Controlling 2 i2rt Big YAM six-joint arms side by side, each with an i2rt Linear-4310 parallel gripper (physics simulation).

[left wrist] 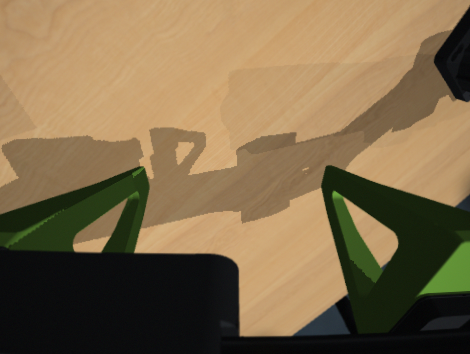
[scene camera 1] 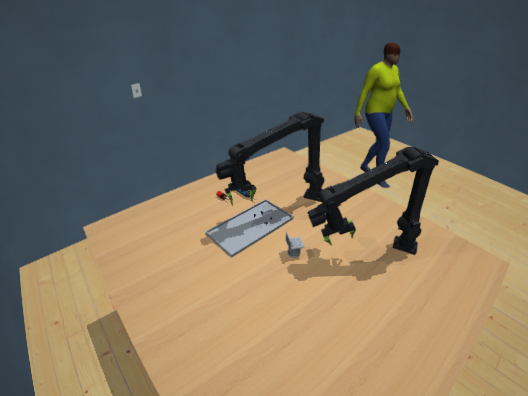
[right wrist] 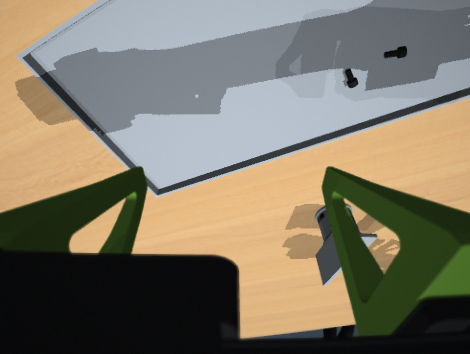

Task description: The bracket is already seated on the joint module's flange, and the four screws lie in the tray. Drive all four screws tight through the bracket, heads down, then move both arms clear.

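Frame: origin at the left arm's base, x ahead, y left, z up, level; centimetres.
Where they show: left gripper, fingertip midpoint: (left wrist: 235, 176) (scene camera 1: 341, 241); right gripper, fingertip midpoint: (scene camera 1: 242, 203) (right wrist: 234, 176); left arm's base, link origin: (left wrist: 468, 52) (scene camera 1: 404, 246); right arm's base, link origin: (scene camera 1: 314, 196).
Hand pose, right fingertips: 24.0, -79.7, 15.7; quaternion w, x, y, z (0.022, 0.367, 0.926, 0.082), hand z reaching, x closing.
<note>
Each offset is from my right fingertips to the top centre of the thing, as dx, dy, dz. Level surfaces: height alone.
The grey bracket (scene camera 1: 296, 243) (right wrist: 327, 261) sits on the dark joint module @[+4.7, +30.3, -9.4] (scene camera 1: 294, 253) (right wrist: 325, 226), which stands on the table; one finger partly hides both in the right wrist view. Several small black screws @[-8.0, +9.0, -14.3] (scene camera 1: 266, 222) (right wrist: 351, 78) lie loose in the grey tray @[-2.8, +2.7, -14.1] (scene camera 1: 232, 245) (right wrist: 190, 145). My left gripper (scene camera 1: 340, 238) (left wrist: 235, 176) is open and empty, above the table to the right of the bracket. My right gripper (scene camera 1: 241, 202) (right wrist: 234, 176) is open and empty, behind the tray in the scene view. The bracket's holes cannot be made out.
A red object @[-16.9, -23.6, -12.3] (scene camera 1: 221, 195) and a blue object @[-26.7, -16.1, -11.6] (scene camera 1: 244, 192) lie behind the tray, near the right gripper, which partly covers the blue one. Both arms cast shadows on the wooden table @[dz -15.8] (scene camera 1: 240, 320). A person (scene camera 1: 384, 95) in a yellow-green top stands beyond the table.
</note>
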